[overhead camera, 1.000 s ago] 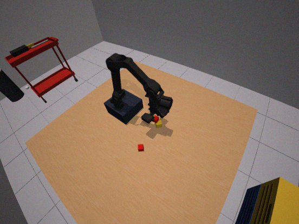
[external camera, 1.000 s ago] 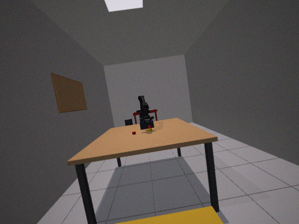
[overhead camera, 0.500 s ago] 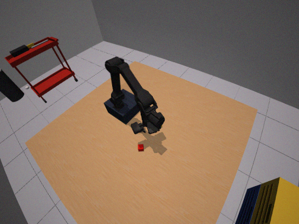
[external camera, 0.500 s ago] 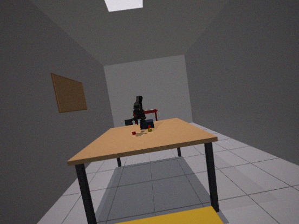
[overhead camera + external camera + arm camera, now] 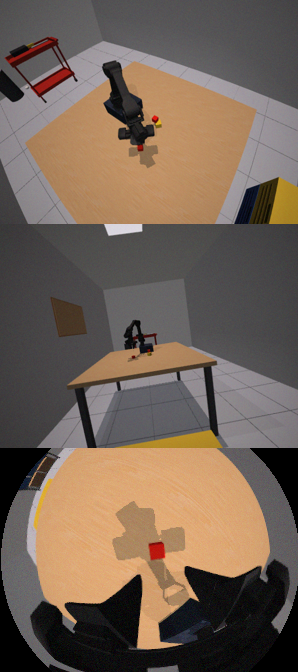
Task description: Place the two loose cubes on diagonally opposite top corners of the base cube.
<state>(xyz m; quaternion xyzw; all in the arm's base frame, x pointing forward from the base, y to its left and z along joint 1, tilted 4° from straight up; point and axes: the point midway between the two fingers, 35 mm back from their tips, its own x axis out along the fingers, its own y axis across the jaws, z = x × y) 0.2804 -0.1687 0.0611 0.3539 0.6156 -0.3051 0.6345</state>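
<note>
Right now my gripper tip is 11 cm above the red cube. From my gripper tip the other things lie so: yellow base cube (21 cm to the left, 11 cm below, 2 cm ahead).
</note>
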